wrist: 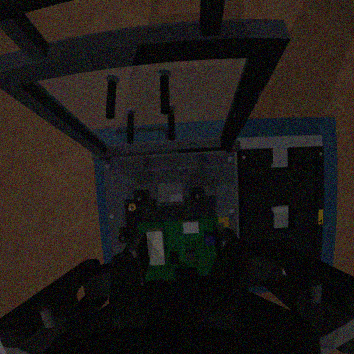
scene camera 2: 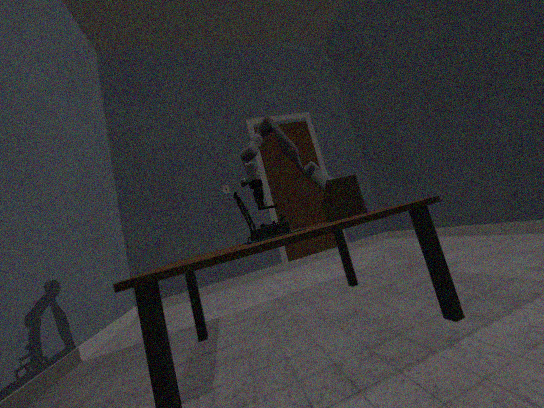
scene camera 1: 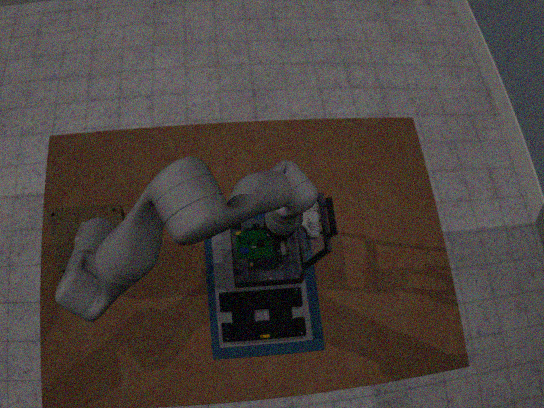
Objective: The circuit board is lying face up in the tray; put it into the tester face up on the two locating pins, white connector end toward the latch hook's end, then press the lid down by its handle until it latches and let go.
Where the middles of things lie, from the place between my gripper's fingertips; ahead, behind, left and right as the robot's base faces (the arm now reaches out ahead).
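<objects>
Hand 4 cm past the green circuit board (wrist: 181,248), 1 cm to the left of it. From my hand: tester lid (scene camera 1: 311,250): 2 cm above, 10 cm ahead, 3 cm to the left; tester plate (wrist: 141,208): 10 cm below, 2 cm behind, 2 cm to the left.
</objects>
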